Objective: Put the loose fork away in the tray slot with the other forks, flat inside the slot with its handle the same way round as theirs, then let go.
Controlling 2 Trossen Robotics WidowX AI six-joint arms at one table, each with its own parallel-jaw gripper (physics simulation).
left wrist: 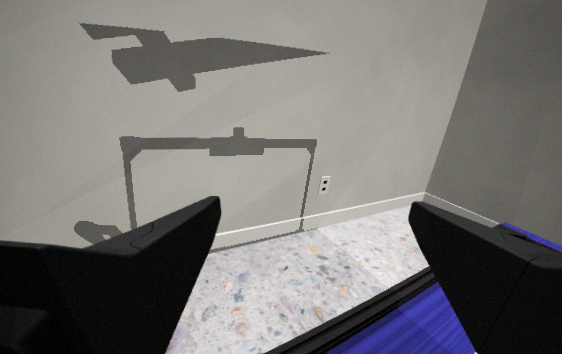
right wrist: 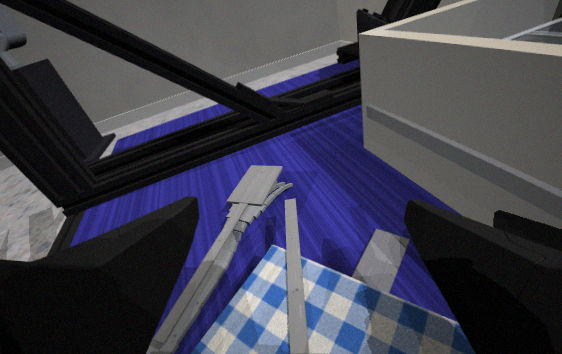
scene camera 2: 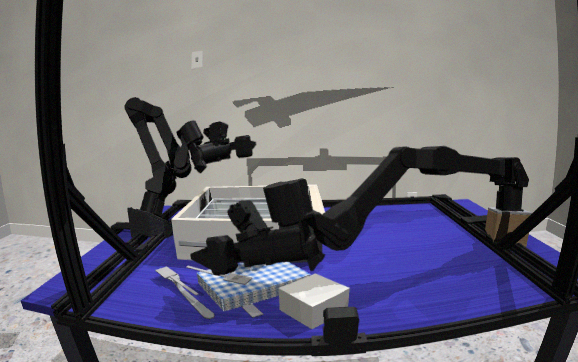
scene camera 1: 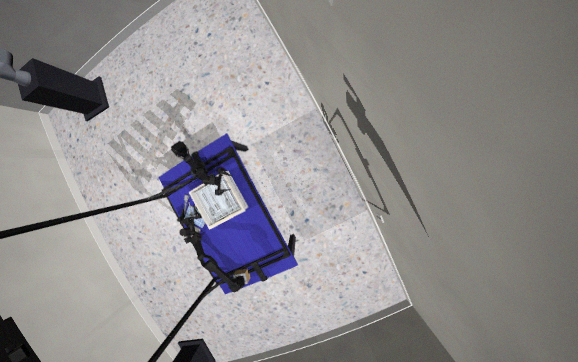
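Observation:
The loose fork (right wrist: pixel 272 196) shows its curved tines beside a flat-headed grey utensil (right wrist: pixel 256 184) (scene camera 2: pixel 167 272); their handles overlap, so I cannot separate them fully. They lie on the blue table, left of the checked cloth (scene camera 2: pixel 255 286) (right wrist: pixel 325 312). The pale tray (scene camera 2: pixel 187 241) (right wrist: pixel 425 75) stands behind the cloth in scene camera 2; the forks in its slots are too small to tell. My right gripper (right wrist: pixel 303 208) (scene camera 2: pixel 205 257) is open and empty above the cloth and utensils. My left gripper (left wrist: pixel 314 208) (scene camera 2: pixel 250 145) is open and empty, high above the tray.
A thin grey handle (right wrist: pixel 295 280) lies across the cloth, and a flat grey piece (right wrist: pixel 381 257) lies between cloth and tray. A white box (scene camera 2: pixel 314 300) stands right of the cloth, near the front frame. A brown block (scene camera 2: pixel 507 225) is at the right arm's base.

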